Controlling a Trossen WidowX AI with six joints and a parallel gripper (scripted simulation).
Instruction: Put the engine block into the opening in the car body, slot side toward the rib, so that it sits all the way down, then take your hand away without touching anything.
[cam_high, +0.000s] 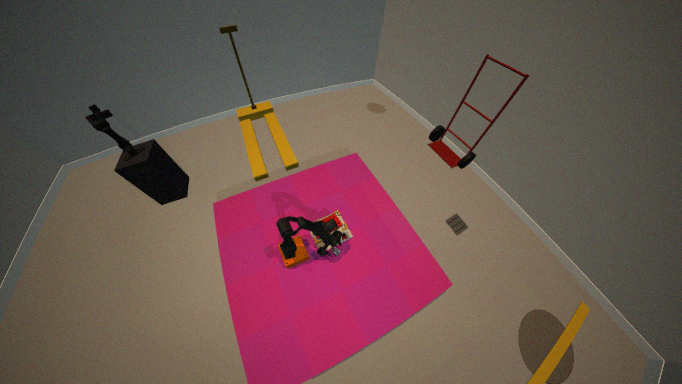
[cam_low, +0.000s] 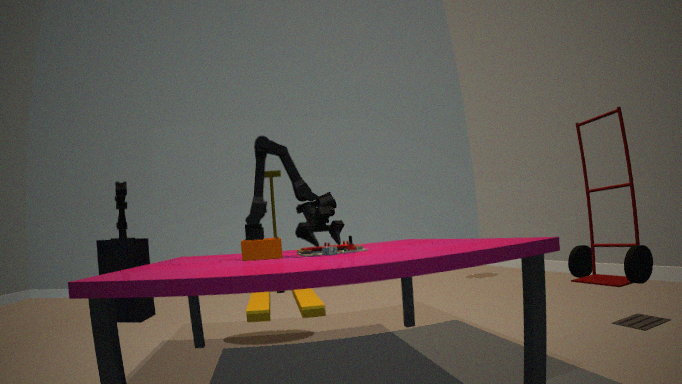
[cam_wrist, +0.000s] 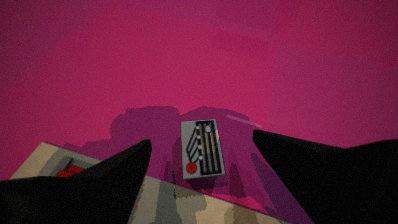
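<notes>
My gripper tip is now 20 mm above the grey engine block.
</notes>
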